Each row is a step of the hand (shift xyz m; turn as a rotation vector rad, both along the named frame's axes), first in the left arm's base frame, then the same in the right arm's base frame.
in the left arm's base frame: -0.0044 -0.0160 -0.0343 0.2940 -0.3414 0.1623
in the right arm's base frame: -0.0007 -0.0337 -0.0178 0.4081 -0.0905 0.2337
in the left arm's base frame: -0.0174 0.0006 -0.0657 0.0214 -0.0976 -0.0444
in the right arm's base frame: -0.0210 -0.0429 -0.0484 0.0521 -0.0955 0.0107
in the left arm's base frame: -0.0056 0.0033 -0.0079 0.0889 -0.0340 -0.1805
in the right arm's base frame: -0.0069 -0.0036 -0.0066 0.0824 -0.1105 -0.1505
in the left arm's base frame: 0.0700 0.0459 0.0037 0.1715 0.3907 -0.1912
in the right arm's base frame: 0.0487 0.0550 -0.0402 0.0048 0.2289 -0.4077
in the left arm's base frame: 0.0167 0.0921 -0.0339 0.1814 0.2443 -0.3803
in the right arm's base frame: -0.0201 0.0546 -0.0808 0.0538 0.0074 -0.4840
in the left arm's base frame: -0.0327 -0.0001 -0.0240 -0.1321 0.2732 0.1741
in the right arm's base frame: -0.0320 -0.0226 -0.0105 -0.2095 0.2786 0.0294
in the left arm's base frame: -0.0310 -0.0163 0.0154 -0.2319 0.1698 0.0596
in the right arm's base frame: -0.0219 -0.0112 0.0293 -0.2729 0.1065 0.0193
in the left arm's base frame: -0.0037 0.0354 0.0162 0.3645 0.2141 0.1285
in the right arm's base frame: -0.0151 0.0357 -0.0049 0.2704 0.3321 -0.1086
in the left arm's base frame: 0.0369 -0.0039 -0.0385 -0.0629 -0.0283 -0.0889
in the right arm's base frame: 0.0330 -0.0165 -0.0387 -0.0544 -0.0902 -0.0394
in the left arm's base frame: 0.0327 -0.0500 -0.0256 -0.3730 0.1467 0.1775
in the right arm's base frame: 0.0467 -0.0451 -0.0026 -0.3875 0.1229 0.1640
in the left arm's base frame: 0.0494 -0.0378 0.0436 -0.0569 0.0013 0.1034
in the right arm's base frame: 0.0626 0.0094 0.0419 -0.0462 0.0479 0.0975
